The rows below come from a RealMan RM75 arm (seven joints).
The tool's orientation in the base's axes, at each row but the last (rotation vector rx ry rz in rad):
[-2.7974 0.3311 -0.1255]
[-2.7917 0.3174 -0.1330]
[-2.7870 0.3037 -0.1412]
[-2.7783 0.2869 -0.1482]
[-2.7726 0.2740 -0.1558]
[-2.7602 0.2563 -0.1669]
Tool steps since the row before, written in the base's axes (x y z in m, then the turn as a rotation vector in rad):
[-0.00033 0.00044 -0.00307 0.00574 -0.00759 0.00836]
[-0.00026 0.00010 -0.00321 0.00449 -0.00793 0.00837]
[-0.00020 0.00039 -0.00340 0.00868 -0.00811 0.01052]
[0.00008 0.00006 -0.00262 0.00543 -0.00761 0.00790]
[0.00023 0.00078 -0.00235 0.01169 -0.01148 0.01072]
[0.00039 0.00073 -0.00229 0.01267 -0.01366 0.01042]
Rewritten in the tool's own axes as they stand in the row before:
[-0.00058 0.00066 0.00299 0.00780 0.00307 -0.00950]
[-0.00045 0.00102 0.00302 0.00667 0.00363 -0.00977]
[-0.00049 0.00082 0.00329 0.01092 0.00227 -0.01129]
[-0.00011 0.00084 0.00248 0.00746 0.00330 -0.00912]
[-0.00011 0.00007 0.00248 0.01458 0.00480 -0.01215]
[0.00005 0.00011 0.00243 0.01595 0.00676 -0.01248]

